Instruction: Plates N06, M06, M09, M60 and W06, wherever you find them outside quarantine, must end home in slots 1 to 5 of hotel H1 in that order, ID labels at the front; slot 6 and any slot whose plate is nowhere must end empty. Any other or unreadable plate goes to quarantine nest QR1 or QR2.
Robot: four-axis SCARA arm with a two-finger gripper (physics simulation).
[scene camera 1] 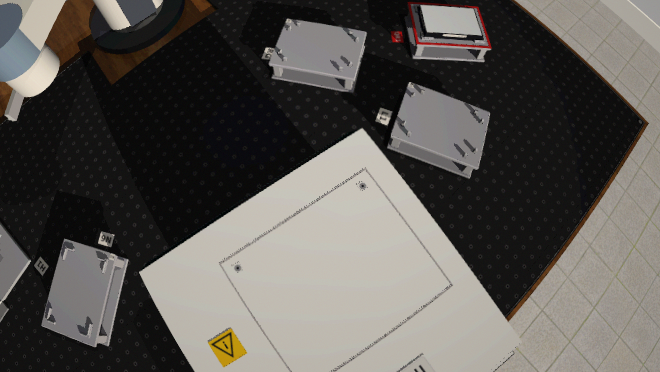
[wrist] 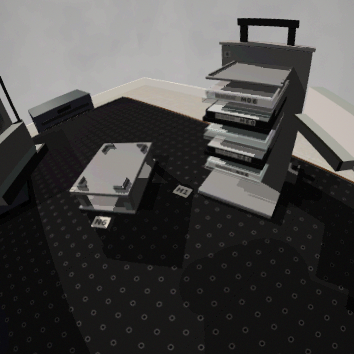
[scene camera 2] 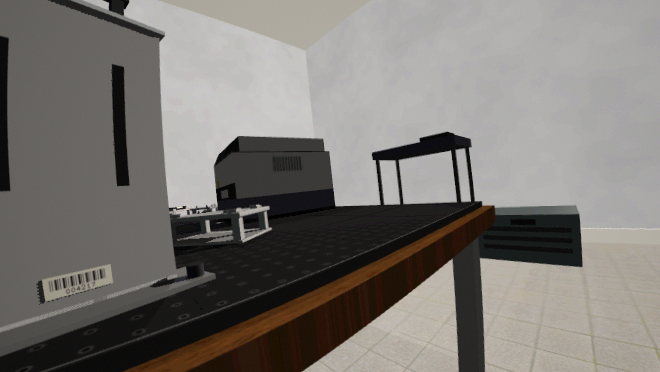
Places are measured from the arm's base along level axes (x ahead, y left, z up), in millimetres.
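Pixels of known places: gripper, between the fingertips: [wrist: 162, 114]; arm's base, origin of its link: [scene camera 1: 138, 15].
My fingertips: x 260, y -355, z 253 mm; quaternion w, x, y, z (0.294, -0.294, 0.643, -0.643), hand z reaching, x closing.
Ahead of a thing's pixels: the offset from my fingertips to its top centre. "*": to the spot under its first point.
My gripper [wrist: 162, 114] is open and empty; its fingers stand at the left and right edges of the wrist view. Hotel H1 {* dx +100, dy -163, dz -233 mm} [wrist: 212, 187] stands upright at the right there, beyond the fingers, with several plates stacked. The top label seems to read M06 on a clear plate {dx +61, dy -199, dz -38 mm} [wrist: 222, 96]; below it come a black plate {* dx +67, dy -133, dz -70 mm} [wrist: 217, 116], a clear plate {* dx +71, dy -133, dz -92 mm} [wrist: 215, 131], another black plate [wrist: 215, 151] and a clear plate [wrist: 217, 164]. Their labels are too small to read surely. A red-rimmed nest {* dx +307, dy +752, dz -236 mm} [scene camera 1: 424, 51] holds a plate with a pale top {dx +308, dy +821, dz -176 mm} [scene camera 1: 450, 21]; the nest's tag is unclear.
Nest N6 {dx +262, dy -55, dz -185 mm} [scene camera 1: 80, 295] [wrist: 112, 167] stands beside H1 with no plate on it. Nest L1 {dx +454, dy +623, dz -181 mm} [scene camera 1: 440, 127] and another nest {dx +185, dy +568, dz -181 mm} [scene camera 1: 320, 50] are bare. A large white instrument {dx +562, dy +257, dz +11 mm} [scene camera 1: 325, 260] stands between the nests. The arm [scene camera 1: 25, 60] shows at upper left.
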